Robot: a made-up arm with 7 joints.
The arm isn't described. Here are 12 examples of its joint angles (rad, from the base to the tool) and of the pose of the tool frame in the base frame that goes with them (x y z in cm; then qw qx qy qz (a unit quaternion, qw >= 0)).
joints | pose
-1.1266 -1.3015 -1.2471 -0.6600 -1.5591 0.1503 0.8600 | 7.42 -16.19 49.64 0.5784 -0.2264 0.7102 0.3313
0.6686 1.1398 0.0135 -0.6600 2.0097 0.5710 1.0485 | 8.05 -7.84 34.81 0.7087 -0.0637 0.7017 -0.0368
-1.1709 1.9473 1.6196 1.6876 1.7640 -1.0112 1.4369 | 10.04 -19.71 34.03 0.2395 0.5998 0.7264 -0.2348
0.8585 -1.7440 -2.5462 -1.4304 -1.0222 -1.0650 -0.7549 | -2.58 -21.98 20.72 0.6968 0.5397 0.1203 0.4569
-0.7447 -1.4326 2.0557 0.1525 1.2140 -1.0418 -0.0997 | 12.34 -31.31 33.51 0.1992 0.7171 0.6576 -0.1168
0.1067 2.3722 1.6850 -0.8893 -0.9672 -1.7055 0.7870 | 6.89 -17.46 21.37 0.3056 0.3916 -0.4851 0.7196
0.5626 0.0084 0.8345 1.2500 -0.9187 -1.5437 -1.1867 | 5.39 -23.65 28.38 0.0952 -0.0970 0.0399 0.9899
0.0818 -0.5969 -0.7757 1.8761 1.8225 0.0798 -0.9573 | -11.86 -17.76 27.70 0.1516 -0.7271 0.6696 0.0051
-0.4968 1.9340 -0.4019 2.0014 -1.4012 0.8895 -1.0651 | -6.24 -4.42 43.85 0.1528 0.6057 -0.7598 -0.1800
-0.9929 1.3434 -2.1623 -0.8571 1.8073 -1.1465 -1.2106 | 6.10 -6.78 47.24 0.1696 -0.0384 -0.8084 -0.5623
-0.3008 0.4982 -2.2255 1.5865 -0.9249 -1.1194 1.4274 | 7.97 -15.38 55.23 0.7712 0.0518 0.5103 -0.3771
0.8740 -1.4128 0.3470 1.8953 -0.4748 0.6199 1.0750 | 10.37 -0.41 19.57 0.1609 -0.3234 0.8449 0.3946
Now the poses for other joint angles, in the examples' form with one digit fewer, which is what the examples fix.
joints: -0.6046 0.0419 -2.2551 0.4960 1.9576 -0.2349 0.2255
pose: -4.7 -13.2 46.5 0.889 0.145 -0.434 -0.005
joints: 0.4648 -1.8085 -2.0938 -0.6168 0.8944 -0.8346 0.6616
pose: -11.4 -13.8 16.3 0.331 0.697 -0.617 -0.156
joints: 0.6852 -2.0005 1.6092 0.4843 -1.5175 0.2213 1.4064
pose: 7.2 -13.1 36.1 0.162 0.301 -0.089 -0.936
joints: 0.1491 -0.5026 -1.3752 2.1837 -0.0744 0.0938 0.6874
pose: -13.8 -32.7 28.9 0.512 0.845 -0.130 0.084
